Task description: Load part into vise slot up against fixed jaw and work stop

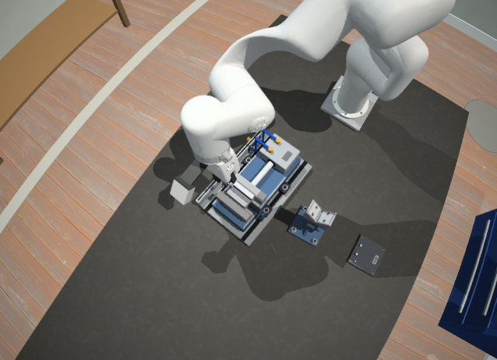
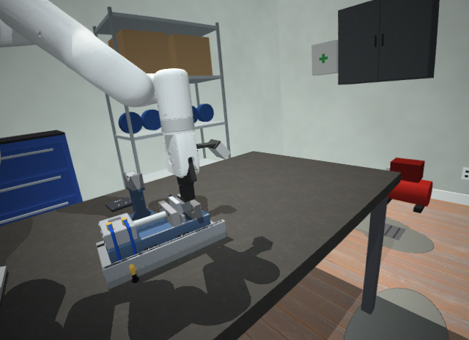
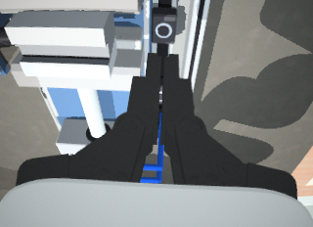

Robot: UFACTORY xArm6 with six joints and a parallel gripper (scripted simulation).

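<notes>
The part lies 1 cm ahead of my hand, 6 cm to the left of it and 4 cm below it. Round my hand: moving jaw 2 cm behind, 7 cm to the left, 7 cm below; fixed jaw 4 cm ahead, 6 cm to the left, 7 cm below; work stop 2 cm ahead, 11 cm to the left, 6 cm below.
</notes>
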